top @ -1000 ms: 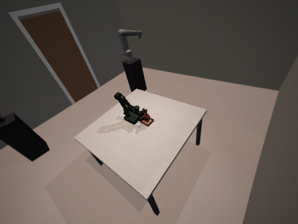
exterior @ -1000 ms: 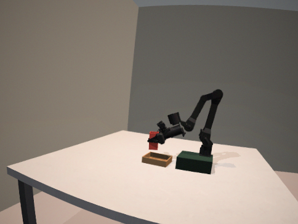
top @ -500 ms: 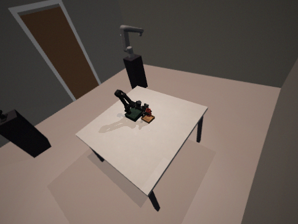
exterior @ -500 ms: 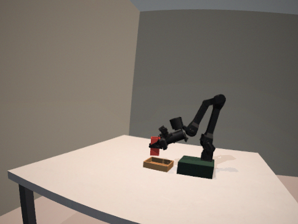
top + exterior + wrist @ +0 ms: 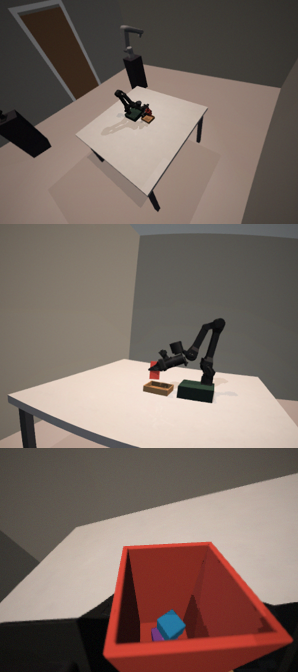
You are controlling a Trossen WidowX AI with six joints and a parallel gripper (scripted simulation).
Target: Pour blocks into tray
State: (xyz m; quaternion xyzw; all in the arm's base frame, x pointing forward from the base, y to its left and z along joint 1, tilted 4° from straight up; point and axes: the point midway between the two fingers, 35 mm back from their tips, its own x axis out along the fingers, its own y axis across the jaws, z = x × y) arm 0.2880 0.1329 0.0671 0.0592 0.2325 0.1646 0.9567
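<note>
Right now my gripper tip is 4 cm past the red cup, 2 cm above it and 1 cm to the left of it. Also, from my gripper tip: blue block: 3 cm behind, 1 cm to the right; purple block: 4 cm behind, 2 cm below.
</note>
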